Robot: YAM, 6 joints.
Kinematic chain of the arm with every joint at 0, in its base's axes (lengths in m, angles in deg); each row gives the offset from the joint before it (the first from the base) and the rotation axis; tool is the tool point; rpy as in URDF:
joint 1: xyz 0 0 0.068 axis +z
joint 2: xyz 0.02 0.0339 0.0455 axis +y
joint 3: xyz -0.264 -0.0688 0 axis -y
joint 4: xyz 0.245 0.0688 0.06 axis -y
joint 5: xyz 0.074 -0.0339 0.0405 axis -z
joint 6: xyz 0.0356 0 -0.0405 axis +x
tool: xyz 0 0 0 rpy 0 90 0
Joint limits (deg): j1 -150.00..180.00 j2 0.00..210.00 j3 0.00..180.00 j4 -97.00..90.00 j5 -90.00..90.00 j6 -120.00..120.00
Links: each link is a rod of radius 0.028 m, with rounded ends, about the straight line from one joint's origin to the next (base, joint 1, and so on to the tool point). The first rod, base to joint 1, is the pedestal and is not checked.
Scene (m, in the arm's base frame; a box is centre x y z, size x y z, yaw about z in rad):
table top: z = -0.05
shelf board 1: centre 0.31 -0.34 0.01 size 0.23 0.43 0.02 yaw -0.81
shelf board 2: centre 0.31 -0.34 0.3 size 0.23 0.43 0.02 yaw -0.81
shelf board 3: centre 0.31 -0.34 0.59 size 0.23 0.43 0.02 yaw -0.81
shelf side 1: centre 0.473 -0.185 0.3 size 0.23 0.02 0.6 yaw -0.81
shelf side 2: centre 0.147 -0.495 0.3 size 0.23 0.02 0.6 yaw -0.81
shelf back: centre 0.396 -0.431 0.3 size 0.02 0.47 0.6 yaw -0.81
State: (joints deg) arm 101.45 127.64 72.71 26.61 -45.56 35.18
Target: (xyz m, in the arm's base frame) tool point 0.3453 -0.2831 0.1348
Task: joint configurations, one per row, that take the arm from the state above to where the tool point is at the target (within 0.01 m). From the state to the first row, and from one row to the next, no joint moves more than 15 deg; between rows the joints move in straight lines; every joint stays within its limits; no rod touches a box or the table.
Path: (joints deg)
1: 87.33 123.55 68.34 25.49 -45.41 35.18
2: 73.22 119.47 63.97 24.37 -45.25 35.18
3: 59.10 115.38 59.61 23.25 -45.10 35.18
4: 44.98 111.30 55.24 22.13 -44.94 35.18
5: 30.87 107.21 50.87 21.01 -44.79 35.18
6: 16.75 103.13 46.50 19.89 -44.63 35.18
7: 2.63 99.04 42.14 18.77 -44.48 35.18
8: -11.48 94.96 37.77 17.65 -44.32 35.18
9: -25.60 90.87 33.40 16.53 -44.17 35.18
10: -39.72 86.79 29.03 15.41 -44.01 35.18
11: -40.52 98.36 42.32 18.98 -41.74 35.18
12: -41.31 109.92 55.61 22.54 -39.48 35.18
13: -42.11 121.49 68.90 26.10 -37.21 35.18

